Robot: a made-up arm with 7 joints.
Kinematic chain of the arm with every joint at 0, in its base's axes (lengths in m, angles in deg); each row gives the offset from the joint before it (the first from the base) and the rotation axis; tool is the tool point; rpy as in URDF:
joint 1: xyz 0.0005 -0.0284 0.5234 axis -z
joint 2: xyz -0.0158 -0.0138 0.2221 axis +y
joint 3: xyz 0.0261 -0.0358 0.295 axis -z
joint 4: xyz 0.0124 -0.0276 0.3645 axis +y
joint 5: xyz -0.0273 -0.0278 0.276 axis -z
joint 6: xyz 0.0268 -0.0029 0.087 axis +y
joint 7: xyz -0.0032 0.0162 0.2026 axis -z
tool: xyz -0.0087 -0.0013 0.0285 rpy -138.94 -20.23 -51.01
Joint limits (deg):
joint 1: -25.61..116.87
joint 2: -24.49..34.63
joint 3: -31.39..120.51
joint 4: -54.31..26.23
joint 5: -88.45..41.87
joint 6: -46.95..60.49
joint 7: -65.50..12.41
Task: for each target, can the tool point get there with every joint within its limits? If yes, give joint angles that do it. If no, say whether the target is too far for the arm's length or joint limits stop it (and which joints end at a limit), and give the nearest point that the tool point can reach.
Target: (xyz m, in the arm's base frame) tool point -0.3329 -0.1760 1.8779
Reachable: yes | joints 103.53 -0.50 36.44 18.39 5.15 41.23 -20.81
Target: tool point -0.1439 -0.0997 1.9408
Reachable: yes | joints 43.51 5.19 -14.48 -7.18 -4.34 -33.84 -20.85
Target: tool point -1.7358 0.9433 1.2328
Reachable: no: too far | nearest point -0.7393 0.3856 1.3971 | short by 1.154 m
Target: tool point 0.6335 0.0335 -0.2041
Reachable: no: joint limits stop it (at a limit: joint 2, joint 3, joint 4, joint 6, joint 7) | nearest point 0.7846 0.0483 1.2608 | short by 1.473 m
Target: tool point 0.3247 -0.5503 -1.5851
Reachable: no: too far | nearest point 0.4166 -0.6982 1.2608 | short by 2.851 m
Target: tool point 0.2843 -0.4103 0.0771
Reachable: no: joint limits stop it (at a limit: joint 2, joint 3, joint 4, joint 6, joint 7) | nearest point 0.4689 -0.6587 1.2613 | short by 1.224 m
